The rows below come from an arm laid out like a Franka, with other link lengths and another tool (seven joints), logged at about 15 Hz.
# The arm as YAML. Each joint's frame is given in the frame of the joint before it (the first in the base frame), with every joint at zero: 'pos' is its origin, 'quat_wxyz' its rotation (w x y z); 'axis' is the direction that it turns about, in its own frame. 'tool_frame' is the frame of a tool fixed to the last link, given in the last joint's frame.
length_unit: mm
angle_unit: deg
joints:
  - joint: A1
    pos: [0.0, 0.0, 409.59]
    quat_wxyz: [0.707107, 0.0, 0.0, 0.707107]
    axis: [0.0, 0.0, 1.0]
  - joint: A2
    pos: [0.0, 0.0, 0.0]
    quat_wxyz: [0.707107, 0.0, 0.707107, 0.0]
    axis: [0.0, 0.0, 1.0]
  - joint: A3
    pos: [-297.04, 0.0, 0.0]
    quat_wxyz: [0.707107, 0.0, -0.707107, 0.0]
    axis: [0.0, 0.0, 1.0]
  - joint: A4
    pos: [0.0, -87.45, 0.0]
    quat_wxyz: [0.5, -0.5, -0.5, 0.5]
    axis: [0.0, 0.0, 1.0]
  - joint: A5
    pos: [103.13, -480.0, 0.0]
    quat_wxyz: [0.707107, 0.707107, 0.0, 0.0]
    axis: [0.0, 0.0, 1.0]
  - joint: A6
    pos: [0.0, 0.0, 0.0]
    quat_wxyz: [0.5, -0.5, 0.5, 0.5]
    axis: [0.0, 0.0, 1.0]
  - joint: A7
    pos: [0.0, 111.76, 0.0]
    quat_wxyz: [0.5, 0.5, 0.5, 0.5]
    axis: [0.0, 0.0, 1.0]
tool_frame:
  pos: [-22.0, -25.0, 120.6]
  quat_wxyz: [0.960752, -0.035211, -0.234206, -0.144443]
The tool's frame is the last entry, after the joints.
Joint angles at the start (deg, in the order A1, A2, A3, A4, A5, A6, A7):
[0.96 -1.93 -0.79 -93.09 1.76 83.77 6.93]
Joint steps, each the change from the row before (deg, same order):
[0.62 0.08 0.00 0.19 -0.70 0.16 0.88]
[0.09 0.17 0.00 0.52 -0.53 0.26 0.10]
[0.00 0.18 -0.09 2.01 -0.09 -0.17 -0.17]
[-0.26 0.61 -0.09 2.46 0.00 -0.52 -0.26]
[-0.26 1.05 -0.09 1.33 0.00 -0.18 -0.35]
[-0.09 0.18 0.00 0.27 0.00 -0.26 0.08]
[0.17 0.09 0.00 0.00 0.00 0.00 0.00]
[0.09 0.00 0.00 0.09 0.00 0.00 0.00]
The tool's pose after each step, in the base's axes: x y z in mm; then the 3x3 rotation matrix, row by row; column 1 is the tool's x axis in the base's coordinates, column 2 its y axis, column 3 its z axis. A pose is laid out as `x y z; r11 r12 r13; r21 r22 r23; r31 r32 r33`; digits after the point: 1 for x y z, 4 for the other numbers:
636.9 38.8 672.9; 0.8102 0.1734 -0.5599; 0.1649 -0.9841 -0.0662; -0.5624 -0.0387 -0.8259
638.5 38.7 676.2; 0.8163 0.1737 -0.5510; 0.1596 -0.9844 -0.0739; -0.5552 -0.0276 -0.8313
639.9 37.4 693.6; 0.8318 0.1758 -0.5265; 0.1603 -0.9842 -0.0754; -0.5314 -0.0217 -0.8468
642.2 33.5 710.0; 0.8442 0.1748 -0.5068; 0.1593 -0.9844 -0.0742; -0.5119 -0.0181 -0.8589
647.3 29.6 710.9; 0.8451 0.1748 -0.5053; 0.1593 -0.9844 -0.0741; -0.5104 -0.0178 -0.8598
647.7 28.6 711.1; 0.8440 0.1719 -0.5080; 0.1567 -0.9850 -0.0728; -0.5129 -0.0182 -0.8583
648.1 30.5 710.1; 0.8427 0.1748 -0.5092; 0.1592 -0.9844 -0.0743; -0.5142 -0.0184 -0.8575
648.0 31.6 711.0; 0.8433 0.1763 -0.5077; 0.1606 -0.9842 -0.0751; -0.5129 -0.0182 -0.8583

